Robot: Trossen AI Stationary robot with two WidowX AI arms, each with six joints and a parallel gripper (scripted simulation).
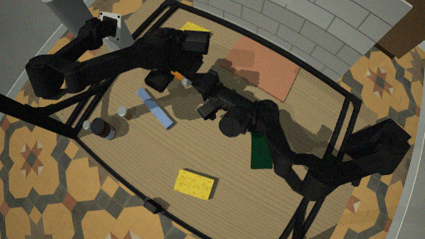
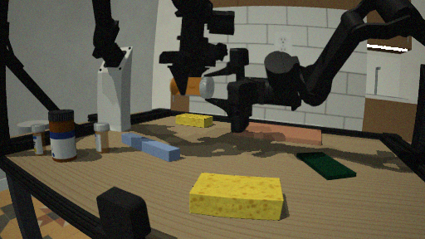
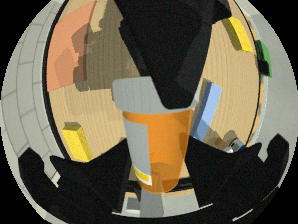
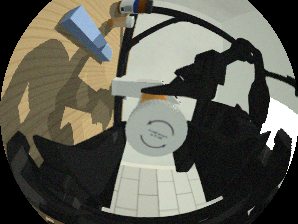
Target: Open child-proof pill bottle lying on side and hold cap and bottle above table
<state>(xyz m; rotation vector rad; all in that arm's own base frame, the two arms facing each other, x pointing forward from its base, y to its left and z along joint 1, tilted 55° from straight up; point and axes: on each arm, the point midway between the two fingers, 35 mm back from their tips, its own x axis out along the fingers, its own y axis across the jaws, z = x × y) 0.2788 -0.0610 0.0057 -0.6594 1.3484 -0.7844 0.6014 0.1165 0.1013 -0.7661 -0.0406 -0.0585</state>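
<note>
The cap is 30 mm to the left of my right hand and 10 mm ahead of it. Also, from my right hand: blue bar: 140 mm to the left, 130 mm below, 90 mm behind; then orange pill bottle: 70 mm to the left, 20 mm ahead; then green card: 250 mm to the right, 140 mm below, 70 mm behind.
Now: left hand 20 mm above the orange pill bottle, 10 mm to the left of it and 10 mm short of it. Round my left hand: blue bar (140 mm below, 100 mm behind, 60 mm to the left); then cap (50 mm to the right, 10 mm below, 10 mm behind); then dark-capped bottle (260 mm behind, 180 mm to the left, 100 mm below).
</note>
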